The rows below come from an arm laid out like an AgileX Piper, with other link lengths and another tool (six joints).
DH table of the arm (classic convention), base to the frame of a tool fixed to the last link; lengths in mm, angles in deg. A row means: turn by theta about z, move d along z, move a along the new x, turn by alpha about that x. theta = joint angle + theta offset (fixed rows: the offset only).
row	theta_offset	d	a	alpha
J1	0	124.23	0	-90
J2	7.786	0	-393.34	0
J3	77.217	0	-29.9	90
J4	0	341.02	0	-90
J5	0	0	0	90
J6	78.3	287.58	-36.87	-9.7
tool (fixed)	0	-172.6	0	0
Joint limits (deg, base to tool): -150..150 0..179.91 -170..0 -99.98..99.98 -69.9..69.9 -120..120
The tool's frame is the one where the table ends.
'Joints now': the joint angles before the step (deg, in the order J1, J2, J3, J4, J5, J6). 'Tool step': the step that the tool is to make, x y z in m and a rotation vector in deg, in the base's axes. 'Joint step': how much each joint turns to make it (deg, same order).
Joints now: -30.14, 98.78, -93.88, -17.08, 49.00, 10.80
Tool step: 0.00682, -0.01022, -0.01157, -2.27, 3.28, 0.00
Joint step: 0.03, 1.98, -0.25, -3.68, 0.00, 0.11
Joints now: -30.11, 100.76, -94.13, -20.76, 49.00, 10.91
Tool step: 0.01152, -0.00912, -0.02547, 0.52, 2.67, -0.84
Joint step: 0.00, 2.95, -0.04, -1.67, 0.01, 1.26
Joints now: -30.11, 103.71, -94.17, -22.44, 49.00, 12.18
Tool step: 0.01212, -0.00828, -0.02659, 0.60, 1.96, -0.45
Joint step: 0.00, 2.96, 0.00, -1.15, -0.69, 1.11
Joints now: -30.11, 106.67, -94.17, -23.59, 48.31, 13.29
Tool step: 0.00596, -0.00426, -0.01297, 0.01, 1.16, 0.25
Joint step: 0.00, 1.46, 0.00, -0.63, -0.48, 0.05
